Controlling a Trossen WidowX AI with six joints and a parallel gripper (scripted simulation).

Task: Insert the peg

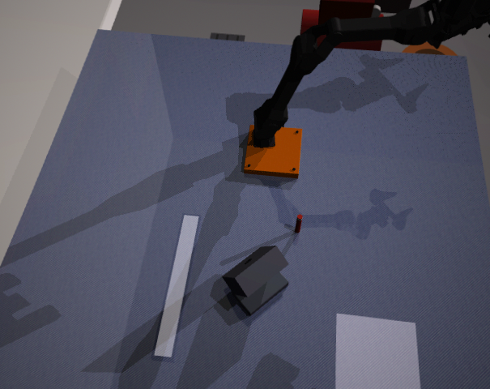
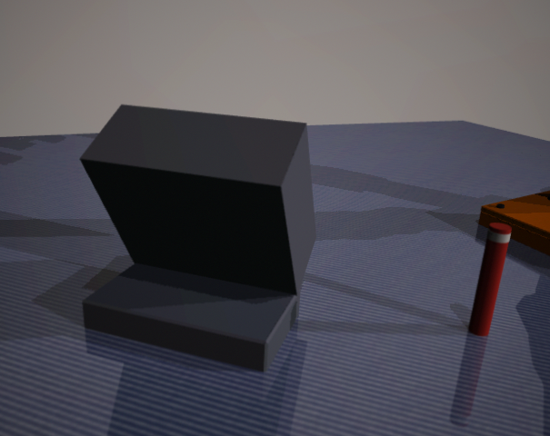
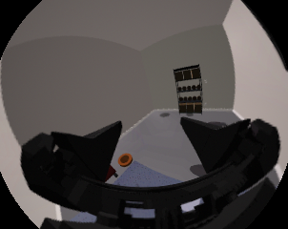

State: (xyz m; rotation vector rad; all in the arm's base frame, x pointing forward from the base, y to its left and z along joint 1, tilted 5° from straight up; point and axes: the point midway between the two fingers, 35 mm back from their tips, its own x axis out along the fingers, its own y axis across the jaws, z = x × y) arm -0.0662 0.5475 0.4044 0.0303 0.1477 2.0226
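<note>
My gripper tip is 360 mm short of the red peg, 490 mm to the left of it and 400 mm above it. From my gripper tip the other things lie so: dark grey panel: 500 mm ahead, 620 mm to the right, 370 mm below.
</note>
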